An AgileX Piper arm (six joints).
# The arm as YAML. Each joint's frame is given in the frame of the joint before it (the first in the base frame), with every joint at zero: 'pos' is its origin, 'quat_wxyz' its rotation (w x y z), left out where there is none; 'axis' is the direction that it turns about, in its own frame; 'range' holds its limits. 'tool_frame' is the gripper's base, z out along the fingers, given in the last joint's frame.
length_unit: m
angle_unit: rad
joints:
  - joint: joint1
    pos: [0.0, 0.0, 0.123]
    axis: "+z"
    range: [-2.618, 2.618]
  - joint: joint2
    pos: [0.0, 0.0, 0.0]
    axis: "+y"
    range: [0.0, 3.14]
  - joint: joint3
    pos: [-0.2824, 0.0, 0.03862]
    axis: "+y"
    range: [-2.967, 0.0]
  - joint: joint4
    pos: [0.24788, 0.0, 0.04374]
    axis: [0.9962, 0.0, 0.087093]
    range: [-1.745, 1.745]
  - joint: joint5
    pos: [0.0, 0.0, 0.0]
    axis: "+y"
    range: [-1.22, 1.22]
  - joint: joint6
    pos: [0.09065, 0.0, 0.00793]
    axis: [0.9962, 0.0, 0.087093]
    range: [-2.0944, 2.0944]
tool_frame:
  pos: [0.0, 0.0, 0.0]
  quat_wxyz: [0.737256, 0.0, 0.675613, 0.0]
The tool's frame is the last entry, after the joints.
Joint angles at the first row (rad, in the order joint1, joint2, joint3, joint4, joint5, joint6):
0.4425, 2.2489, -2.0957, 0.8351, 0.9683, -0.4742
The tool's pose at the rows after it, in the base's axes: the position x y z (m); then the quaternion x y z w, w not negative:
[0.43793 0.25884 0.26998 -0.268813 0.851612 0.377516 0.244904]
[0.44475 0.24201 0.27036 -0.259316 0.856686 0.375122 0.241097]
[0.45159 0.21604 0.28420 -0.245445 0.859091 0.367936 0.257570]
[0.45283 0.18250 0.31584 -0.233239 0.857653 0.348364 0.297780]
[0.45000 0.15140 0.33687 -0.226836 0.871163 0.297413 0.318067]
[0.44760 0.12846 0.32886 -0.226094 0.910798 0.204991 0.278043]
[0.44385 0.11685 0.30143 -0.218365 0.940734 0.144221 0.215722]
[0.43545 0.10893 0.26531 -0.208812 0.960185 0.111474 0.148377]
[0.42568 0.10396 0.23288 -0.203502 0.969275 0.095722 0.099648]
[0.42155 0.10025 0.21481 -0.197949 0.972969 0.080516 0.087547]
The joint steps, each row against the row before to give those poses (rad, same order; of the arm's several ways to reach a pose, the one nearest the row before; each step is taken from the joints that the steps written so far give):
-0.0195, 0.0000, 0.0000, 0.0000, 0.0185, -0.0053
-0.0380, -0.0023, 0.0000, 0.0000, 0.0275, -0.0008
-0.0540, -0.0293, 0.0000, -0.0059, 0.0161, -0.0016
-0.0634, -0.0677, 0.0000, -0.0267, 0.0040, -0.0007
-0.0499, -0.0577, 0.0000, -0.1084, 0.0200, 0.0312
-0.0178, -0.0136, 0.0038, -0.2276, 0.0769, 0.0816
0.0000, 0.0000, 0.0722, -0.1468, 0.0456, 0.0536
0.0000, -0.0024, 0.1241, -0.0767, 0.0109, 0.0296
0.0000, -0.0009, 0.1196, -0.0337, -0.0218, 0.0085
0.0000, -0.0001, 0.0691, -0.0305, -0.0466, 0.0121

